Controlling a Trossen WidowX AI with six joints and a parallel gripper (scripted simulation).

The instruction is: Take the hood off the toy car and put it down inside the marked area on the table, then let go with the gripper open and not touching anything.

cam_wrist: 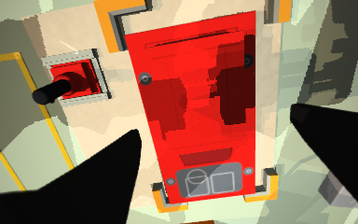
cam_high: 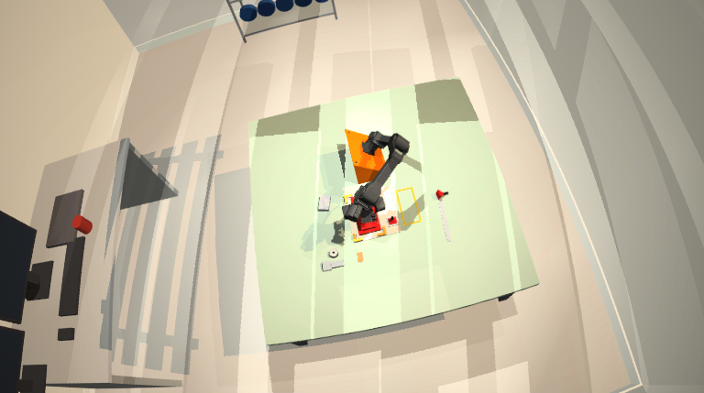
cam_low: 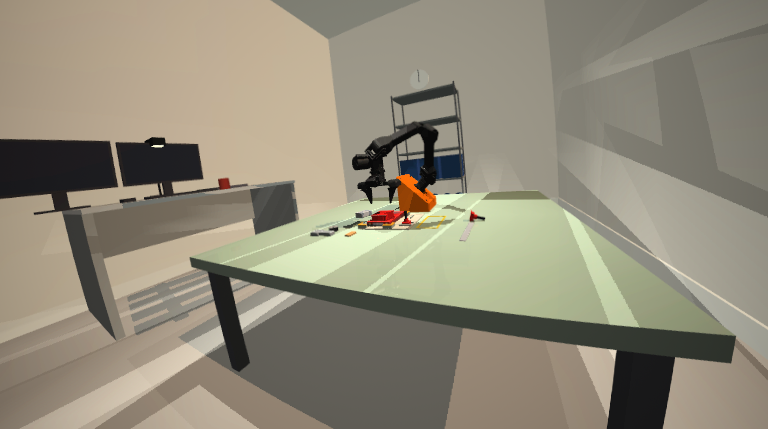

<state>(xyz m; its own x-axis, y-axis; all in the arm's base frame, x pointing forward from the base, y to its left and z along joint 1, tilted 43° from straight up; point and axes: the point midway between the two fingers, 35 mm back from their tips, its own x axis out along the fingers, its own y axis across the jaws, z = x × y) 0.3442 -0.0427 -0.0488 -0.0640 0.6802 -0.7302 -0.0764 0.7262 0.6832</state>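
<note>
My gripper tip is 50 mm above the hood.
</note>
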